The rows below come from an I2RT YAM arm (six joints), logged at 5 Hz.
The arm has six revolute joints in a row. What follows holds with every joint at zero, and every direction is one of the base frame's.
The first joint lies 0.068 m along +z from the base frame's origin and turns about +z.
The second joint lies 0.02 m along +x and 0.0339 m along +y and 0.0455 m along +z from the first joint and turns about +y.
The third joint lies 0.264 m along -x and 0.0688 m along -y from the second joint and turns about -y.
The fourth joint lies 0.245 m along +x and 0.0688 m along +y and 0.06 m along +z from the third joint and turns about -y.
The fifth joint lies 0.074 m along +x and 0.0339 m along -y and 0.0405 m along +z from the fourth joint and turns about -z.
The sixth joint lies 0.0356 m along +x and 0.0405 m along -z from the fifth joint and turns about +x.
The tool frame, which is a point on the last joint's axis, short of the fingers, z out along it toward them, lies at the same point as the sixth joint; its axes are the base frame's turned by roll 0, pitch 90 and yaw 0 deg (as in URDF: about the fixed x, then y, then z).
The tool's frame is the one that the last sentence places.
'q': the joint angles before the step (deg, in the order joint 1, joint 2, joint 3, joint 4, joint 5, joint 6). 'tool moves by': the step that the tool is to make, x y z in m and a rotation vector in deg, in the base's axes. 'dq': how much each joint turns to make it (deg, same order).
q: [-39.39 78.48 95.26 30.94 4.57 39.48]
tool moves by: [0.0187 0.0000 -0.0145 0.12 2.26 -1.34]
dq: [2.73 1.14 -2.35 2.01 1.83 -3.88]
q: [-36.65 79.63 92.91 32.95 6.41 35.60]
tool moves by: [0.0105 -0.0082 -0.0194 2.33 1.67 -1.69]
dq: [0.18 0.51 -3.53 1.41 1.94 -0.70]
